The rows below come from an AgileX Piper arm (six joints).
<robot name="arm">
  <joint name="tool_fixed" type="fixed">
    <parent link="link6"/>
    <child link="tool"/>
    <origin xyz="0 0 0" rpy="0 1.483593 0"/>
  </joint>
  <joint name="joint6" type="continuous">
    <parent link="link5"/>
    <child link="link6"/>
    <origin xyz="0.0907 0 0.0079"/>
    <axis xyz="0.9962 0 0.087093"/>
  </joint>
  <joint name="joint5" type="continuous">
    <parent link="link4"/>
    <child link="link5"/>
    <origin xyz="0 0 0"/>
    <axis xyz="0 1 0"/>
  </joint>
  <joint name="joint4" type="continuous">
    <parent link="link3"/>
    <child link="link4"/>
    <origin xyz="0.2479 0 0.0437"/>
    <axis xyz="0.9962 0 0.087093"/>
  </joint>
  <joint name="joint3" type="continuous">
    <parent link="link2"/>
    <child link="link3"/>
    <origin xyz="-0.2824 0 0.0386"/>
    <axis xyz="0 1 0"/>
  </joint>
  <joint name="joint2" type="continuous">
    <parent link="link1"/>
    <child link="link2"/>
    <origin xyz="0 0 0"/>
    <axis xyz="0 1 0"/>
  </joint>
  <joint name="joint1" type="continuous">
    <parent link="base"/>
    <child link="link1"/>
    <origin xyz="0 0 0.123"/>
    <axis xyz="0 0 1"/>
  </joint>
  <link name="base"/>
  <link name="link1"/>
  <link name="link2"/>
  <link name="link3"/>
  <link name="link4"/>
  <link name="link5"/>
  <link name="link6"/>
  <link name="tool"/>
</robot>
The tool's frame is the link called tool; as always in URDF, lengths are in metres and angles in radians. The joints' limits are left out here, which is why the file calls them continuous.
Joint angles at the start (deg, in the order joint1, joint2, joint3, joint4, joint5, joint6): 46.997, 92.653, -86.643, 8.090, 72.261, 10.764
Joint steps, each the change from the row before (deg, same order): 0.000, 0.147, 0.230, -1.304, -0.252, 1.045; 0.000, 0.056, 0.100, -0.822, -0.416, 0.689; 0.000, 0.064, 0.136, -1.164, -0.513, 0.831; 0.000, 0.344, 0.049, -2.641, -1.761, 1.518; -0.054, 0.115, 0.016, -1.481, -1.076, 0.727; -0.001, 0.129, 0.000, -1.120, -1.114, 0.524; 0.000, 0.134, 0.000, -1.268, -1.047, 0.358; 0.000, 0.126, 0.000, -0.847, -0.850, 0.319; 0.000, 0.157, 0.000, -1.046, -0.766, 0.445; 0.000, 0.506, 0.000, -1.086, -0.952, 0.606; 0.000, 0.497, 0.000, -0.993, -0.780, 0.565; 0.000, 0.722, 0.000, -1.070, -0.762, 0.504; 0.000, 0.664, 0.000, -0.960, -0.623, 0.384; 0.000, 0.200, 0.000, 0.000, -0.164, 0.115; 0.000, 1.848, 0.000, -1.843, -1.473, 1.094; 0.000, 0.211, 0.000, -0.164, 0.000, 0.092
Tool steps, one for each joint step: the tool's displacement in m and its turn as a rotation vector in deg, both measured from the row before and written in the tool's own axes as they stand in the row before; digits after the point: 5 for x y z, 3 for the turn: -0.00052, -0.00219, 0.00191, 1.256, -0.126, 0.691; -0.00077, -0.00120, 0.00078, 0.714, -0.421, 0.449; -0.00097, -0.00169, 0.00098, 1.011, -0.554, 0.476; -0.00415, -0.00324, 0.00236, 2.085, -1.934, 0.645; -0.00244, -0.00197, 0.00079, 1.102, -1.280, 0.245; -0.00233, -0.00107, 0.00084, 0.728, -1.230, 0.100; -0.00228, -0.00125, 0.00088, 0.860, -1.202, -0.148; -0.00178, -0.00073, 0.00085, 0.531, -0.914, -0.034; -0.00175, -0.00100, 0.00106, 0.724, -0.858, -0.007; -0.00231, -0.00070, 0.00349, 0.781, -0.716, 0.097; -0.00194, -0.00060, 0.00345, 0.734, -0.540, 0.076; -0.00200, -0.00047, 0.00504, 0.850, -0.333, -0.062; -0.00164, -0.00036, 0.00465, 0.773, -0.230, -0.145; -0.00031, 0.00028, 0.00140, -0.001, 0.037, 0.091; -0.00344, 0.00011, 0.01300, 1.499, -0.167, -0.056; -0.00009, 0.00002, 0.00149, 0.189, 0.151, -0.021
